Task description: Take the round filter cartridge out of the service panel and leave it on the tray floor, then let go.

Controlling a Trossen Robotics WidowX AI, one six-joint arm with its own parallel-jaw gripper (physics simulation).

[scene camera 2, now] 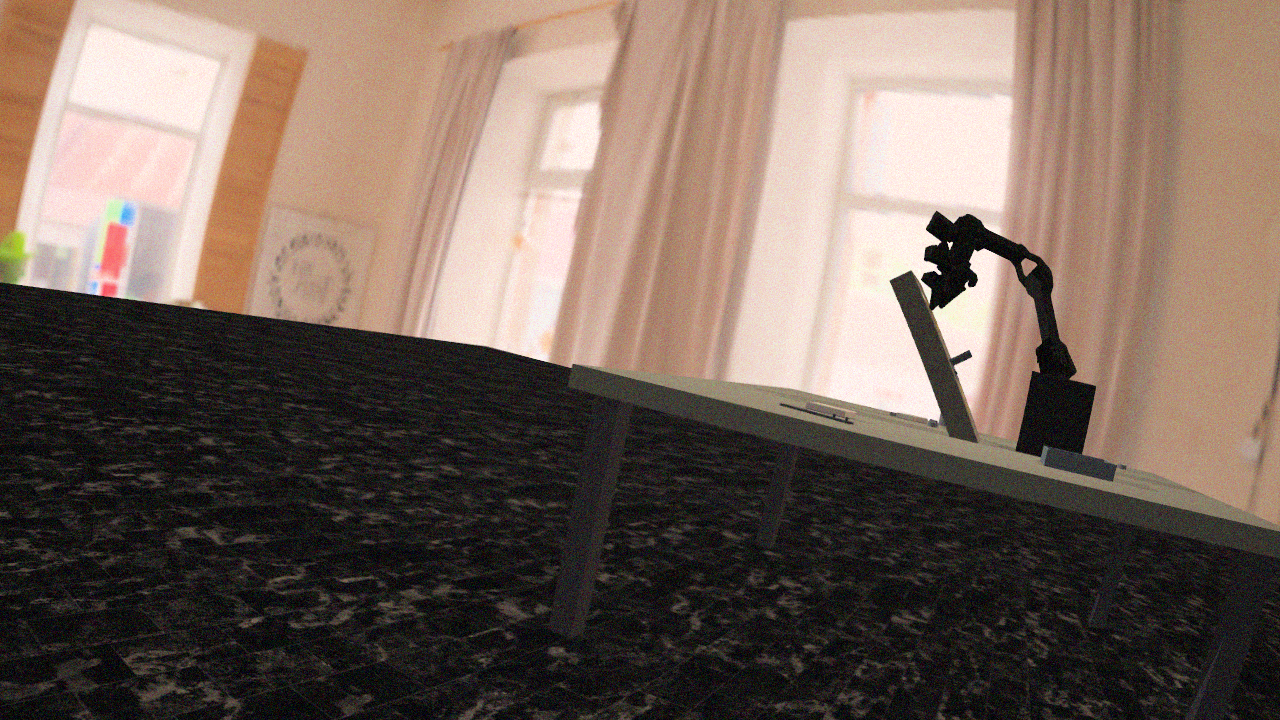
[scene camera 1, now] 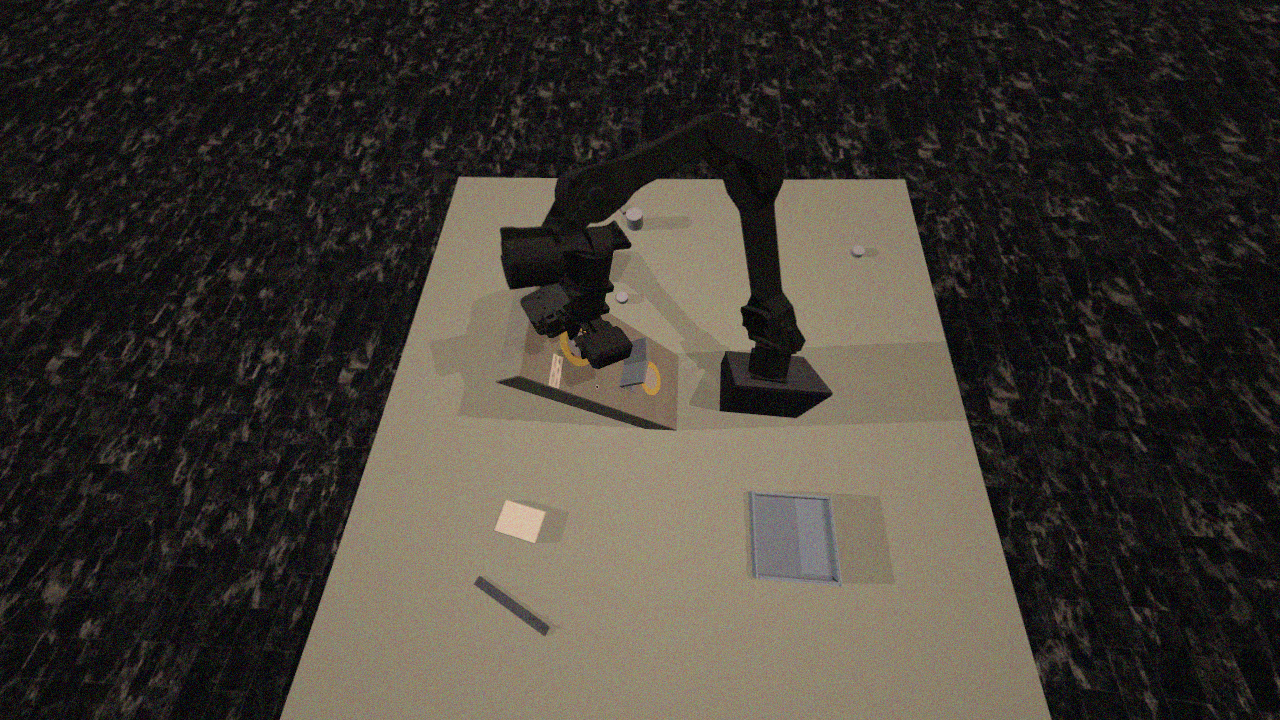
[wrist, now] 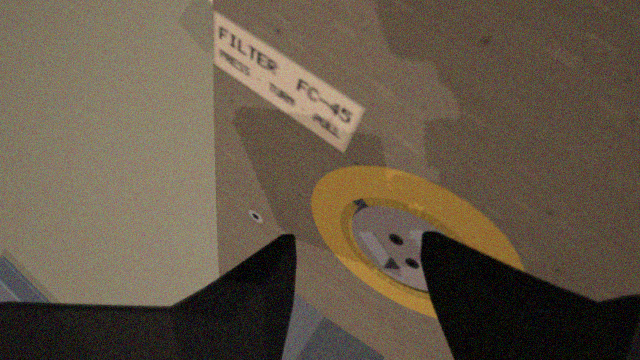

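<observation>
The round filter cartridge (wrist: 375, 222) has a pale grey face with two dark holes and a dark triangle. It sits inside a yellow ring (wrist: 370, 177) (scene camera 1: 569, 350) on the tilted brown service panel (wrist: 480, 125) (scene camera 1: 608, 394) (scene camera 2: 935, 358). My gripper (wrist: 358, 246) (scene camera 1: 577, 329) (scene camera 2: 939, 295) is partly open and empty, near the panel's upper part. In the wrist view the right finger covers the right part of the cartridge; the left finger shows left of the ring. The blue-grey tray (scene camera 1: 753, 537) (scene camera 2: 1078, 462) lies on the table with no cartridge on its floor.
A blue-grey flap (scene camera 1: 635, 362) (scene camera 2: 961, 357) (wrist: 325, 335) sticks out from the panel beside a second yellow ring (scene camera 1: 652, 378). A cream block (scene camera 1: 520, 521) and a dark bar (scene camera 1: 512, 606) lie in front. Small pale cylinders (scene camera 1: 633, 218) (scene camera 1: 622, 297) (scene camera 1: 857, 251) stand behind.
</observation>
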